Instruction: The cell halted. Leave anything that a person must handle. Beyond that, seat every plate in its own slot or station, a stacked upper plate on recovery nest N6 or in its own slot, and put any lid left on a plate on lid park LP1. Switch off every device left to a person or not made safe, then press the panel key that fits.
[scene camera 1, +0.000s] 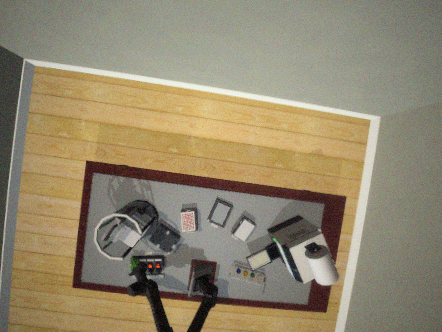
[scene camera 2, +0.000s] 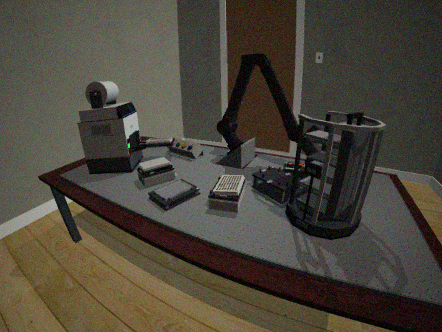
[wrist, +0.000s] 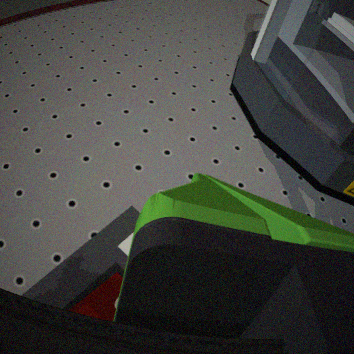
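Pixels of known places: gripper, fingertip midpoint: (scene camera 1: 132, 256) (wrist: 196, 187); arm's base at its link origin: (scene camera 1: 200, 282) (scene camera 2: 238, 148).
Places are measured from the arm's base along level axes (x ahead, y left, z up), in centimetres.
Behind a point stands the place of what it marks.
Note:
My gripper (scene camera 1: 135, 263) @[z -0.8, x 9.9, y 46.3 cm] (wrist: 196, 187) @[z -0.8, x 9.9, y 46.3 cm] is shut and empty, its green tip pressed down on the left end of the dark switch box (scene camera 1: 148, 259) @[z -2.2, x 8.9, y 36.1 cm] (scene camera 2: 298, 166) (wrist: 88, 260) @[z -2.1, x 4.7, y 46.5 cm]. The rocker (wrist: 100, 300) @[z -1.2, x 4.1, y 44.7 cm] under the tip looks dark red; two other rockers (scene camera 1: 153, 266) @[z -1.3, x 5.0, y 33.2 cm] glow orange-red. A red-patterned plate (scene camera 1: 188, 220) @[z 0.6, x 39.8, y 14.4 cm] (scene camera 2: 228, 185) @[z 1.1, x 41.1, y 15.0 cm] sits on a grey block. A white-topped plate (scene camera 1: 243, 228) @[z 2.1, x 40.8, y -21.5 cm] (scene camera 2: 154, 165) @[z 1.9, x 41.4, y -20.2 cm] sits on another block. A further plate (scene camera 1: 259, 259) @[z 6.4, x 24.0, y -34.3 cm] (scene camera 2: 159, 141) @[z 7.2, x 26.5, y -31.1 cm] lies on the sealer's tray. A dark frame nest (scene camera 1: 210, 214) (scene camera 2: 156, 196) lies between the blocks.
The carousel hotel (scene camera 1: 103, 246) @[z 23.1, x 26.0, y 54.9 cm] (scene camera 2: 331, 228) @[z -2.2, x 45.7, y 50.1 cm] (wrist: 281, 119) @[z -3.2, x 21.4, y 48.3 cm] stands close to the right of my gripper. A dark station (scene camera 1: 164, 237) @[z -0.2, x 26.1, y 27.8 cm] (scene camera 2: 273, 180) @[z -0.2, x 28.1, y 27.2 cm] is beside it. The button panel (scene camera 1: 248, 274) @[z 0.7, x 10.7, y -30.1 cm] (scene camera 2: 183, 148) @[z 0.3, x 11.2, y -28.6 cm] and sealer (scene camera 1: 299, 249) @[z 26.8, x 41.9, y -47.7 cm] (scene camera 2: 106, 143) @[z 9.8, x 45.9, y -48.9 cm] are at the other end of the perforated table (scene camera 1: 214, 249) @[z -6.1, x 20.6, y -6.2 cm] (scene camera 2: 249, 232) @[z -6.1, x 52.3, y 27.8 cm].

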